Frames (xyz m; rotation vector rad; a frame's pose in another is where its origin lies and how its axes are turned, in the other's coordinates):
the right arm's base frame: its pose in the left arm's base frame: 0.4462 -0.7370 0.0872 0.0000 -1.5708 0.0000
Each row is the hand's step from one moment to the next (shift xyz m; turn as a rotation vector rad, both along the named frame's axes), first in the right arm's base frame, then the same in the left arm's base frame.
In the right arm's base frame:
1: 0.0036 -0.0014 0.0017 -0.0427 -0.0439 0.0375
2: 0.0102 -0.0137 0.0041 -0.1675 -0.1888 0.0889
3: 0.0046 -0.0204 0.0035 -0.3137 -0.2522 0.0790
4: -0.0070 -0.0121 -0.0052 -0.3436 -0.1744 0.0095
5: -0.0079 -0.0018 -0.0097 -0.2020 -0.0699 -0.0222
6: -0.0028 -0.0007 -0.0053 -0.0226 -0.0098 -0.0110
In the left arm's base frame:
1: -0.0017 -0.0014 0.0036 -0.0375 -0.0439 -0.0427
2: -0.0041 -0.0137 0.0102 -0.0889 -0.1888 -0.1675
3: -0.0035 -0.0204 0.0046 -0.0790 -0.2522 -0.3137
4: 0.0052 -0.0121 -0.0070 -0.0095 -0.1744 -0.3436
5: 0.0097 -0.0018 -0.0079 0.0222 -0.0699 -0.2020
6: 0.0053 -0.0007 -0.0028 0.0110 -0.0098 -0.0226

